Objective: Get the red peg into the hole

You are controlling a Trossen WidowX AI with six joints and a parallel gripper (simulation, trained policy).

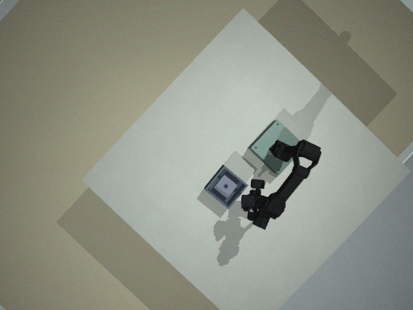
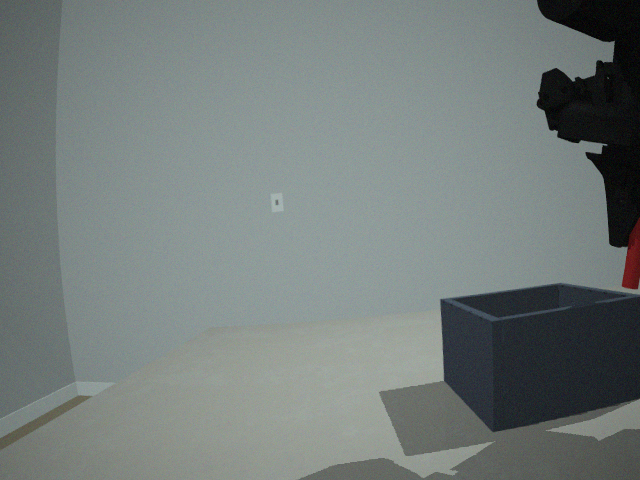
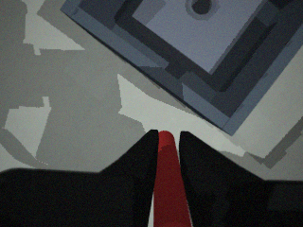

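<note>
Now: the dark blue box 50 mm ahead of my gripper tip, 100 mm to the right of it and 120 mm below it. Also, from my gripper tip: red peg (10 mm behind, 10 mm to the left).
</note>
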